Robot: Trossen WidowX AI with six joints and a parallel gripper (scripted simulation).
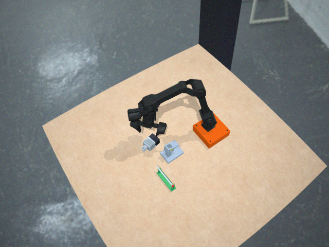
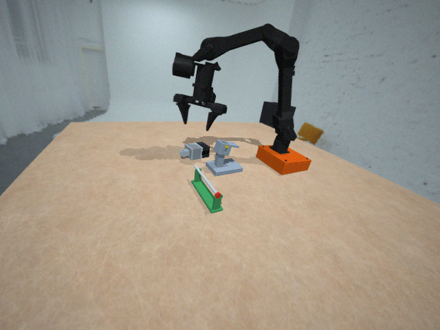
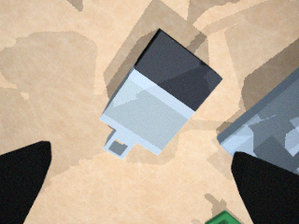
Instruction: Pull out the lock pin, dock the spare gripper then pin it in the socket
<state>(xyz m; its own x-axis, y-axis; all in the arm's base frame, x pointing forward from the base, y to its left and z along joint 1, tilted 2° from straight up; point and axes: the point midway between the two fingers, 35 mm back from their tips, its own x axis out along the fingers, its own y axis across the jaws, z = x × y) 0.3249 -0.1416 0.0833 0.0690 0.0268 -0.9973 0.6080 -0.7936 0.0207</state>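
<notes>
The spare gripper is 10 mm to the left of my gripper tip and 90 mm below it. Also, from my gripper tip: mount (50 mm behind, 130 mm to the left, 60 mm below); green cradle (70 mm ahead, 240 mm to the left, 90 mm below).
</notes>
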